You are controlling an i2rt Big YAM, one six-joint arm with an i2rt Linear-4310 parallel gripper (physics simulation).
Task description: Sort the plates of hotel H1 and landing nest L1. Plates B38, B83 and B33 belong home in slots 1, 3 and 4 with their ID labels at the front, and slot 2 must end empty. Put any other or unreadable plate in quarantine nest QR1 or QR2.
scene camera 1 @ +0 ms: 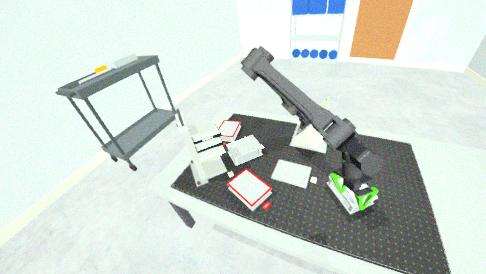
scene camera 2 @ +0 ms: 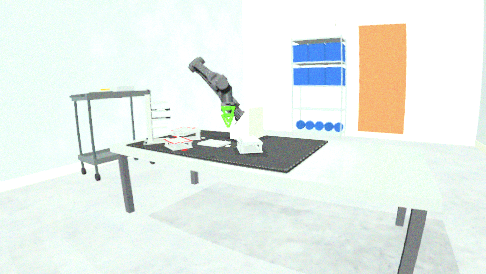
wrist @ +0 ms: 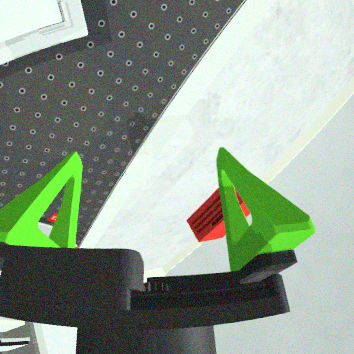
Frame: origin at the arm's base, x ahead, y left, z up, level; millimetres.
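Seen in the pictures: gripper, between the fingertips: (scene camera 1: pixel 351 200) (scene camera 2: pixel 228 124) (wrist: pixel 147 154); arm's base, origin of its link: (scene camera 2: pixel 243 119).
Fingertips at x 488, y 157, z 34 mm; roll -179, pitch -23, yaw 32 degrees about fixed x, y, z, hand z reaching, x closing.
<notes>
Offsets run from my fingertips to a thing's top centre. "*": to the spot under its first point.
My gripper (scene camera 1: pixel 351 198) (scene camera 2: pixel 228 124) (wrist: pixel 147 154) has green fingers standing wide open and empty, above the white nest on the right (scene camera 1: pixel 338 196) (scene camera 2: pixel 250 146). A pale corner piece @[* 102 mm down, 52 mm back, 46 mm left] (wrist: pixel 75 22) shows at the upper left of the wrist view. Hotel H1 (scene camera 1: pixel 194 159) (scene camera 2: pixel 148 120) stands at the left with stacked shelves; its slot contents and ID labels are unreadable. One red-outlined nest @[106 mm down, 48 mm back, 381 mm right] (scene camera 1: pixel 249 187) (scene camera 2: pixel 178 143) lies near the front, another (scene camera 1: pixel 230 129) (scene camera 2: pixel 183 131) behind. A white nest @[76 mm down, 271 mm back, 481 mm right] (scene camera 1: pixel 245 150) stands before the hotel. I cannot tell which nest is L1.
A low white slab @[140 mm down, 190 mm back, 214 mm right] (scene camera 1: pixel 291 173) (scene camera 2: pixel 214 143) lies mid-mat beside a small white tag @[152 mm down, 178 mm back, 109 mm right] (scene camera 1: pixel 313 180). A red tag @[152 mm down, 3 mm ahead, 288 mm right] (scene camera 1: pixel 267 205) lies by the front red-outlined nest. A tall cream panel (scene camera 2: pixel 256 121) stands behind. A red slotted block (wrist: pixel 207 220) shows behind the right finger. A grey cart (scene camera 1: pixel 117 76) stands left.
</notes>
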